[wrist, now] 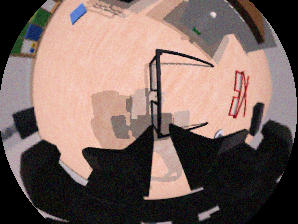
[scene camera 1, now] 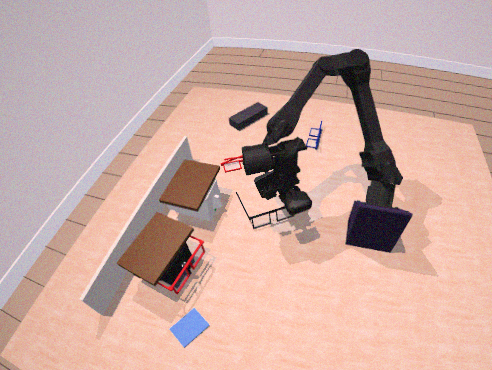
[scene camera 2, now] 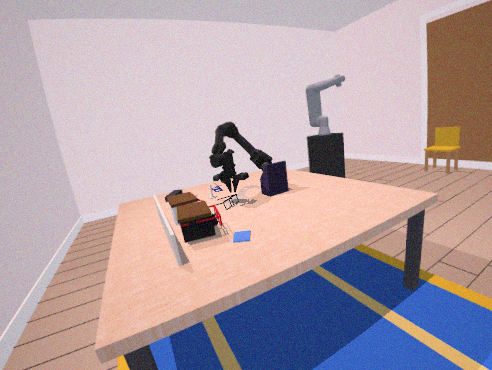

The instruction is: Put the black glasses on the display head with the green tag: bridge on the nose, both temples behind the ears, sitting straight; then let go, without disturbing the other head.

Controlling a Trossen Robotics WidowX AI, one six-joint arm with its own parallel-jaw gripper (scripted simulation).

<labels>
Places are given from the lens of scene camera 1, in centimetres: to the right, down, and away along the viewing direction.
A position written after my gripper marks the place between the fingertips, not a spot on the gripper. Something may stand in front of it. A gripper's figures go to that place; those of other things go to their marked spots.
my gripper [scene camera 1: 285, 203]: 11, 5, 83
blue card [scene camera 1: 187, 329]: -14, 35, 67
</labels>
